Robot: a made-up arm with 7 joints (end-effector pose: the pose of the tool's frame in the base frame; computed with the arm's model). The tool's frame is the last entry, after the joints.
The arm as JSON. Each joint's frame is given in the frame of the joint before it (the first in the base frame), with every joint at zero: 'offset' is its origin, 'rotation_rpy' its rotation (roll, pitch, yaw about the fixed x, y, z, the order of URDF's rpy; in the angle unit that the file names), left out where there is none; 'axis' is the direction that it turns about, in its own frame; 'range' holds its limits. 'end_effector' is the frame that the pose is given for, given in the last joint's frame.
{
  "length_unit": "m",
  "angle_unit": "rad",
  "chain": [
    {
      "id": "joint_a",
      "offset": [
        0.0,
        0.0,
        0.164
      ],
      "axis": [
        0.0,
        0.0,
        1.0
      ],
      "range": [
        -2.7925,
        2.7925
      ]
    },
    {
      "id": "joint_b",
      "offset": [
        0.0,
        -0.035,
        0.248
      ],
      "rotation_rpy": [
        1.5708,
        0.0,
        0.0
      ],
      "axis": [
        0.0,
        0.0,
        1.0
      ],
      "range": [
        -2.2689,
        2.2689
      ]
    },
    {
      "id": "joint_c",
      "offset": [
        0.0,
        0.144,
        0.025
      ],
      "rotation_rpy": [
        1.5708,
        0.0,
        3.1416
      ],
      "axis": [
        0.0,
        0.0,
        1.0
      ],
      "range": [
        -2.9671,
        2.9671
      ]
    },
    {
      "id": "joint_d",
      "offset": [
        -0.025,
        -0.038,
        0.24
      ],
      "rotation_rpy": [
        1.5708,
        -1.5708,
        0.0
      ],
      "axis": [
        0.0,
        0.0,
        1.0
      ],
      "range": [
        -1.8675,
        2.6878
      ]
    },
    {
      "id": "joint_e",
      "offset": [
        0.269,
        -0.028,
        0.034
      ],
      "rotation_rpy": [
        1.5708,
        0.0,
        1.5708
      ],
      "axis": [
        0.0,
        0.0,
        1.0
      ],
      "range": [
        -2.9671,
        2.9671
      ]
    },
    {
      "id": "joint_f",
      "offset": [
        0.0,
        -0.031,
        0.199
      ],
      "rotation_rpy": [
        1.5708,
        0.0,
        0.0
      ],
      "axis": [
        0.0,
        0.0,
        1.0
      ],
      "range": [
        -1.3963,
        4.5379
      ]
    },
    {
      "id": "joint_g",
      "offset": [
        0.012,
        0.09,
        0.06
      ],
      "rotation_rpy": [
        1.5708,
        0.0,
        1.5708
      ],
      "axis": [
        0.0,
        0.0,
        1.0
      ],
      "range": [
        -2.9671,
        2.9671
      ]
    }
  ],
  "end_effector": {
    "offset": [
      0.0,
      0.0,
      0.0
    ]
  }
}
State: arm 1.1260 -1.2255 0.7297 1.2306 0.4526 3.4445 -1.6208
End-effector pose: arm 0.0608 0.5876 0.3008 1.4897 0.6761 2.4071
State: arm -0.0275 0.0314 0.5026 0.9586 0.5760 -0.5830 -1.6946
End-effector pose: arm 0.4146 0.1967 1.0590 -0.8644 -2.6290 -0.4272
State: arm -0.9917 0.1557 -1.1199 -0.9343 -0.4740 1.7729 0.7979
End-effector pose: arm 0.1572 0.3920 0.9183 -0.4693 1.1501 1.0626
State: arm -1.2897 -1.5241 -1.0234 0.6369 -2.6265 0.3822 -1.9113
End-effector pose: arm 0.0098 -0.9087 0.1513 0.7813 -0.8009 2.2965
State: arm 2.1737 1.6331 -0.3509 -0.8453 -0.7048 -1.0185 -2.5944
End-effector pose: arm 0.3686 -0.5685 0.0053 -0.7132 -0.7712 -2.7326
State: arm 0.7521 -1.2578 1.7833 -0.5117 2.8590 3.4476 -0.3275
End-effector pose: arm 0.6444 0.2381 0.7462 1.1133 -1.8949 -2.1965
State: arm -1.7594 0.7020 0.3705 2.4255 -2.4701 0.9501 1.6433
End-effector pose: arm 0.2086 -0.2724 0.6125 1.1127 -0.4324 0.2830
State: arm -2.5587 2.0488 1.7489 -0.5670 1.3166 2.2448 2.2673
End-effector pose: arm 0.4645 0.5695 0.1111 -0.9481 0.7654 0.3072
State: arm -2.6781 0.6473 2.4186 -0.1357 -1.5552 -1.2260 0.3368
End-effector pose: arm 0.2988 0.3176 1.1691 1.2089 -2.0001 0.4021
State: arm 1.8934 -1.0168 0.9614 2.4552 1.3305 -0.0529 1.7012
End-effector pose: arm -0.2332 -0.0828 0.2524 0.7594 -0.0782 -0.2915
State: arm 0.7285 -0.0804 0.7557 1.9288 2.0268 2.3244 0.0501
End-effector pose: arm 0.0364 0.3493 0.5494 -1.9654 1.1031 -0.4313
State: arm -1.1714 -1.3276 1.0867 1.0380 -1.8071 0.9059 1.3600
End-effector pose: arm 0.6500 -0.5244 0.5285 2.2388 -1.5226 1.1898
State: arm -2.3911 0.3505 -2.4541 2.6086 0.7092 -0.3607 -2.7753
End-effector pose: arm -0.0766 0.2588 0.2397 0.4885 -1.2133 0.6862
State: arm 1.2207 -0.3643 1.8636 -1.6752 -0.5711 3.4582 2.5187
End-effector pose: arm 0.4335 0.0605 0.6351 2.2010 0.5051 -0.9761
